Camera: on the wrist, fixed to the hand. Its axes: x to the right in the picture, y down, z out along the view.
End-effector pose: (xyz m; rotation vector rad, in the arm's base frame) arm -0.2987 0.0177 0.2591 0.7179 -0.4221 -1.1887
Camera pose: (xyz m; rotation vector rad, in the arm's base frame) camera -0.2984 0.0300 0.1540 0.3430 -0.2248 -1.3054
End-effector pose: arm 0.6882 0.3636 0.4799 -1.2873 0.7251 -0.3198
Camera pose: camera 0.6466 0.2875 0.5405 -1.6848 0.7077 -0.1699
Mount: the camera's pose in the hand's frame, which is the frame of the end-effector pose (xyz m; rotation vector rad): -0.0043 -0.0711 -0.0783 -0.3943 -0.0804 -0.0530
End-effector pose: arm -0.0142 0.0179 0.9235 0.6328 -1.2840 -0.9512
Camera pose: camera 0.0454 -0.0221 0.8457 0.3246 -1.1106 -1.2436
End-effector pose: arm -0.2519 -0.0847 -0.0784 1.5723 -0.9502 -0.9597
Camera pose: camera -0.1735 -0.0412 -0.1347 1.2380 -0.7221 -1.1751
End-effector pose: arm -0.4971 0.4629 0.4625 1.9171 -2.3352 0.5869
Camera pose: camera -0.4429 0.4818 0.5515 1.8359 -2.2253 0.0364
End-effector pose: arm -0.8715 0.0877 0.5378 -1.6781 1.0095 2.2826
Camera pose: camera -0.7737 0.0978 0.4987 1.6762 -0.5070 -2.5838
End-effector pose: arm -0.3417 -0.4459 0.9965 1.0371 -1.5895 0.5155
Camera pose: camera -0.2391 -0.4203 1.0015 0.8038 -1.6459 0.1152
